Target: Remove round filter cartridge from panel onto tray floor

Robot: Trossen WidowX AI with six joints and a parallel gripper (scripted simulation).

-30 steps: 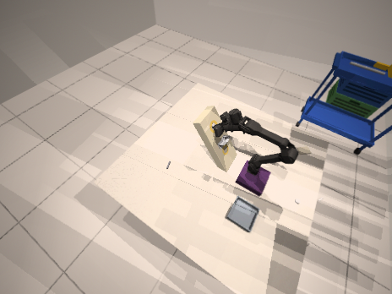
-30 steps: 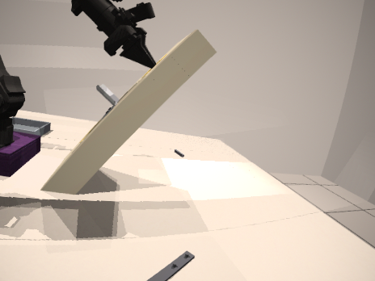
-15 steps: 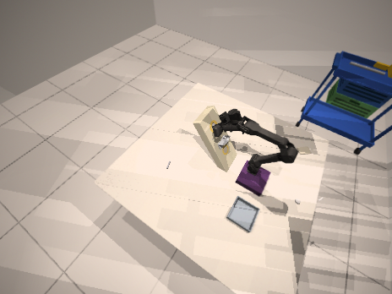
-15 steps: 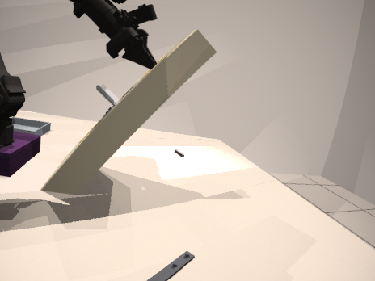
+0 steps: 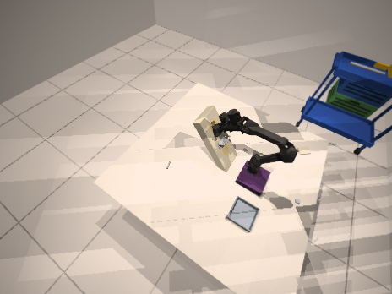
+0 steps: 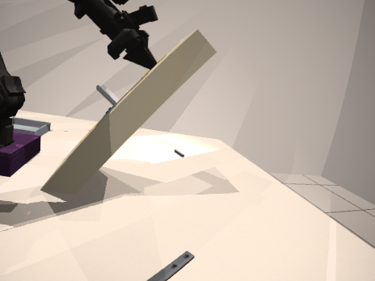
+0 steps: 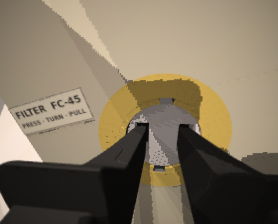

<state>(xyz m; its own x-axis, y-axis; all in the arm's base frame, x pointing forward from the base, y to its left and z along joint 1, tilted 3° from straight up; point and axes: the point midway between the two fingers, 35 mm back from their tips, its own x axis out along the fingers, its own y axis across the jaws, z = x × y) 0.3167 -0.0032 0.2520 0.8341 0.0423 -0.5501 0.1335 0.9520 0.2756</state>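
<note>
Now: the round filter cartridge 10 mm below my gripper tip and 10 mm ahead of it. From my gripper tip the other things lie so: grey tray 420 mm behind, 280 mm to the left, 270 mm below.
</note>
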